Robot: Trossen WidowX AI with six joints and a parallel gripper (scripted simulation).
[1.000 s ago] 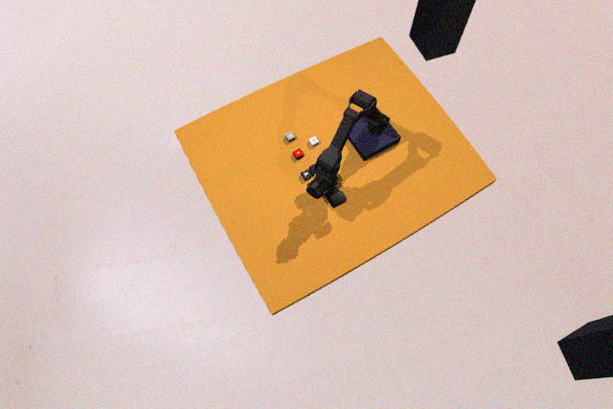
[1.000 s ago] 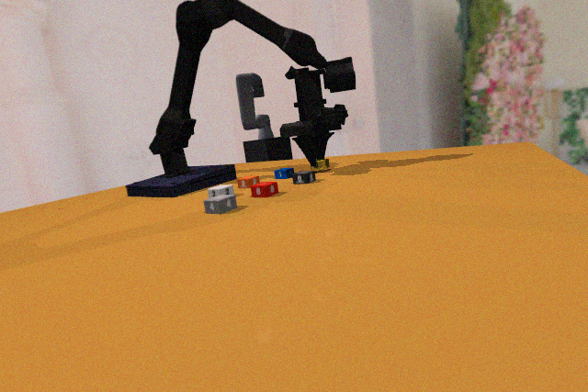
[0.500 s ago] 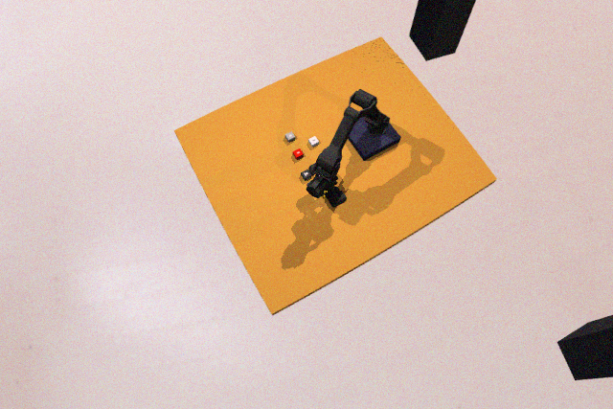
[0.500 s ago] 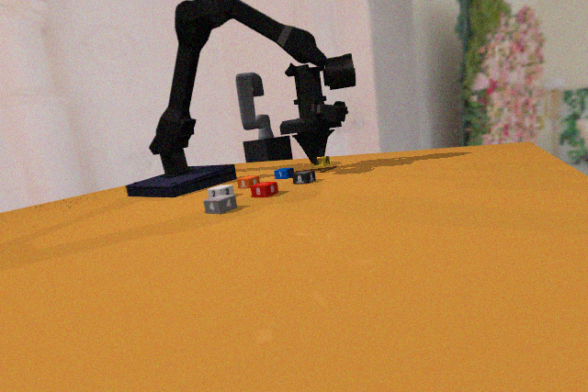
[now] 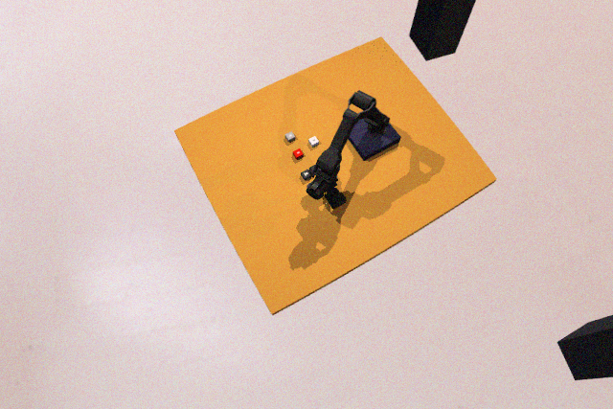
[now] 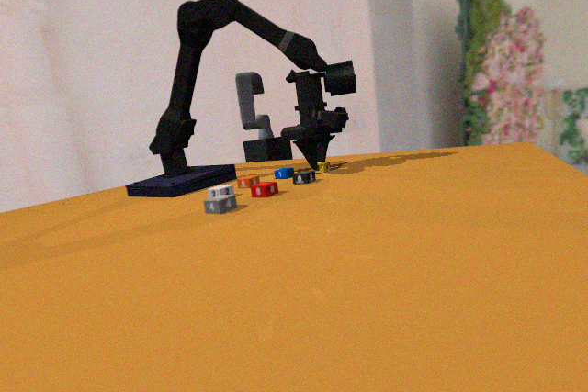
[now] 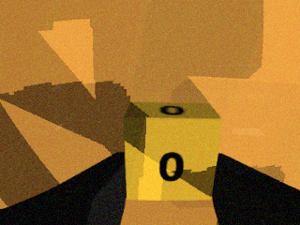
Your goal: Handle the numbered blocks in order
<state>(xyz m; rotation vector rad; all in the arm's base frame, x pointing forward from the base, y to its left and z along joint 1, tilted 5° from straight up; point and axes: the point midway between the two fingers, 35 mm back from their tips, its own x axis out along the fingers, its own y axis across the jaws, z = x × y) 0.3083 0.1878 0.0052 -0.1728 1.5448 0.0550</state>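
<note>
Now: gripper tip 1 cm short of the yellow block. Round my gripper tip: orange block 16 cm to the right, 7 cm behind; black block 11 cm to the right, 4 cm ahead; blue block 6 cm to the right, 5 cm behind.
</note>
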